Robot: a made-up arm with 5 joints.
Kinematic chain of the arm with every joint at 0, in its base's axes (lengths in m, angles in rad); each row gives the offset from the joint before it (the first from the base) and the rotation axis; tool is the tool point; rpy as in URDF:
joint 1: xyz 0 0 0.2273 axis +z
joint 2: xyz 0 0 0 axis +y
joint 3: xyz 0.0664 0 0.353 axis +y
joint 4: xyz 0.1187 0 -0.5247 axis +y
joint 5: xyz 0.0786 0 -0.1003 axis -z
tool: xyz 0 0 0 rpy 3.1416 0 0
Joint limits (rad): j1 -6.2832..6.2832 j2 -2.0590..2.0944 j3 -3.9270..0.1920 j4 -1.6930..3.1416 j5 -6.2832..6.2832
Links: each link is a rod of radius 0.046 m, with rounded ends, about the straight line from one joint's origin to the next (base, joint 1, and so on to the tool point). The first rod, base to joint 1, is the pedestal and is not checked.
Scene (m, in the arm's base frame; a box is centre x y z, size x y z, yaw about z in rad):
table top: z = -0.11
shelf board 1: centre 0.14 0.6 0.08 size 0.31 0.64 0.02 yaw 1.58
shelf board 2: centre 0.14 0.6 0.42 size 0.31 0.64 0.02 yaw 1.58
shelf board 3: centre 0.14 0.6 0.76 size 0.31 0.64 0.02 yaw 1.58
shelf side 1: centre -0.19 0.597 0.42 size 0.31 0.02 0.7 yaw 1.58
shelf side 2: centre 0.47 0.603 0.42 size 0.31 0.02 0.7 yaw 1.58
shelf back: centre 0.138 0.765 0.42 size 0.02 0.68 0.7 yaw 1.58
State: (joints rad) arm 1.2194 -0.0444 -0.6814 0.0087 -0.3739
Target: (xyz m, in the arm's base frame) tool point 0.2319 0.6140 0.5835
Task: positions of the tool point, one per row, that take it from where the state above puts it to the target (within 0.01 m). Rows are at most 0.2 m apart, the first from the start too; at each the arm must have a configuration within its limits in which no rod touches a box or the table.
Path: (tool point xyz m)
1: 0.2216 0.4914 0.2620
2: 0.2215 0.4095 0.2618
3: 0.2132 0.3340 0.2453
4: 0.2446 0.3288 0.4136
5: 0.2350 0.2728 0.5835
6: 0.2512 0.3715 0.6105
7: 0.2528 0.4882 0.6117
8: 0.2319 0.6140 0.5835

